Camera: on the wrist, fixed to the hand. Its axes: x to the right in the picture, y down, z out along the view.
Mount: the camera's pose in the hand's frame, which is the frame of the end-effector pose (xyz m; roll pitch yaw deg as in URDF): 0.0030 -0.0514 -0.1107 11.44 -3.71 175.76
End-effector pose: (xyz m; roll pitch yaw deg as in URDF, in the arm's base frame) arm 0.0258 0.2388 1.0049 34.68 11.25 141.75
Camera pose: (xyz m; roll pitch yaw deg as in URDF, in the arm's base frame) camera 0.0291 0.2098 0.8863 -23.03 -16.71 -39.68
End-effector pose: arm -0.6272 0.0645 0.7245 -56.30 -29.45 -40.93
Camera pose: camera -0.6973 -0.0343 0.7097 64.42 30.76 132.74
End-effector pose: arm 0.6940 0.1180 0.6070 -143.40 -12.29 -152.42
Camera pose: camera 0.7025 0.1503 0.7244 155.03 17.79 28.82
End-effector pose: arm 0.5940 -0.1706 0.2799 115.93 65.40 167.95
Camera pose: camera 0.5654 -0.2893 0.2781 -116.90 -67.03 1.35
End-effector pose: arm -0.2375 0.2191 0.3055 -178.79 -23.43 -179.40
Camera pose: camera -0.1953 0.1705 0.4092 -167.91 27.16 5.27
